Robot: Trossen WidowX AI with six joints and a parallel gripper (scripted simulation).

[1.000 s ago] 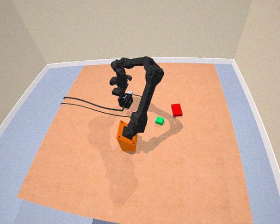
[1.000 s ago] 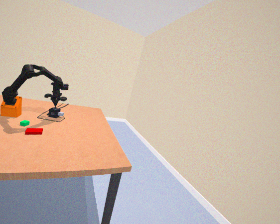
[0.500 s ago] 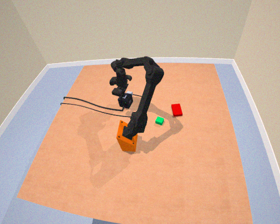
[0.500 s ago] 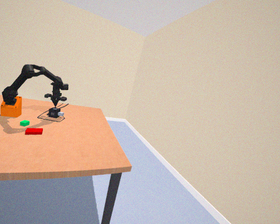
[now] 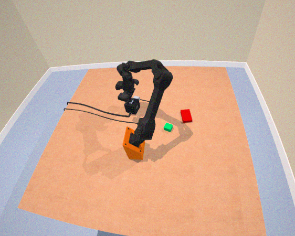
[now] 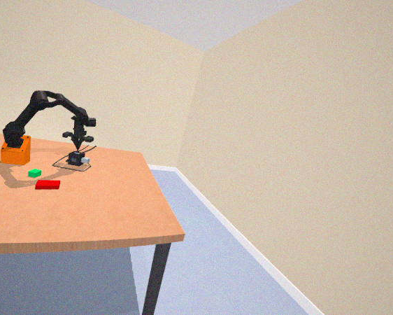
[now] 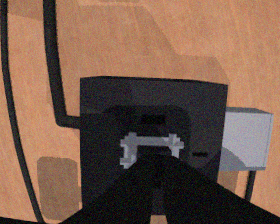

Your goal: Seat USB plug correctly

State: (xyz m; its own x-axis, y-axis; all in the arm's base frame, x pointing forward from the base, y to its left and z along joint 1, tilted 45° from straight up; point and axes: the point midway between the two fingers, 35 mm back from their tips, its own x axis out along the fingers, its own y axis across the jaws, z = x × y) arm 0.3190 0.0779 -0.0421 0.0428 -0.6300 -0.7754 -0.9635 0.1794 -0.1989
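The USB plug is 1 cm below my gripper tip. From my gripper tip the other things lie so: green block (16 cm behind, 26 cm to the right, 9 cm below); flat red block (6 cm behind, 37 cm to the right, 9 cm below).
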